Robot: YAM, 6 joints.
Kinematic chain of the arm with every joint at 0, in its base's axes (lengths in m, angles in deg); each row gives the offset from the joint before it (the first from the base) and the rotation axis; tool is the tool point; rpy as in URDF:
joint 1: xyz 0 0 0.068 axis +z
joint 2: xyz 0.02 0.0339 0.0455 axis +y
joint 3: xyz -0.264 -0.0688 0 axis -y
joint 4: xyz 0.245 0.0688 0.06 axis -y
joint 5: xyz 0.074 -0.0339 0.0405 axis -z
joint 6: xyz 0.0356 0 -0.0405 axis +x
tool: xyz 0 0 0 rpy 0 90 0
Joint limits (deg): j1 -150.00..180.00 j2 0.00..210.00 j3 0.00..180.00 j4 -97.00..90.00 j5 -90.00..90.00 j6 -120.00..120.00
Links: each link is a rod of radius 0.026 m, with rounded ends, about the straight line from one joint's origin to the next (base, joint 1, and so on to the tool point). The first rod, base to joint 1, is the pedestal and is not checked.
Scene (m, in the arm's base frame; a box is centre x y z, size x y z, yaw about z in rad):
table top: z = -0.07
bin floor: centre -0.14 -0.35 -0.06 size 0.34 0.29 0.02 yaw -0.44
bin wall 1: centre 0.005 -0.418 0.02 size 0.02 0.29 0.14 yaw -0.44
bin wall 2: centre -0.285 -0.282 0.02 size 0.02 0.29 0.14 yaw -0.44
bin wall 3: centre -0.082 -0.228 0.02 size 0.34 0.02 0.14 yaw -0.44
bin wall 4: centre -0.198 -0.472 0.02 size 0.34 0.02 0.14 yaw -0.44
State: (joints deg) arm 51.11 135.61 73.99 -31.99 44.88 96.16
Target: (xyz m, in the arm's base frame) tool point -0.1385 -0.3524 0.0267
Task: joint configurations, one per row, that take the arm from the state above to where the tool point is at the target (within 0.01 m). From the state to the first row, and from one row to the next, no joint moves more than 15 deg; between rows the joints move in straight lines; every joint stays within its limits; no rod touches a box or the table.
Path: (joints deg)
1: 36.74 132.97 74.33 -32.43 45.90 96.16
2: 22.37 130.33 74.67 -32.87 46.92 96.16
3: 7.99 127.69 75.01 -33.31 47.94 96.16
4: -6.38 125.05 75.35 -33.75 48.97 96.16
5: -20.75 122.41 75.68 -34.19 49.99 96.16
6: -35.12 119.77 76.02 -34.63 51.01 96.16
7: -49.49 117.14 76.36 -35.07 52.03 96.16
8: -63.86 114.50 76.70 -35.51 53.05 96.16
9: -78.24 111.86 77.04 -35.95 54.07 96.16
10: -92.61 109.22 77.38 -36.39 55.10 96.16
11: -106.98 106.58 77.72 -36.84 56.12 96.16
12: -107.04 120.42 76.21 -34.41 54.96 96.16
13: -107.10 134.27 74.70 -31.98 53.80 96.16

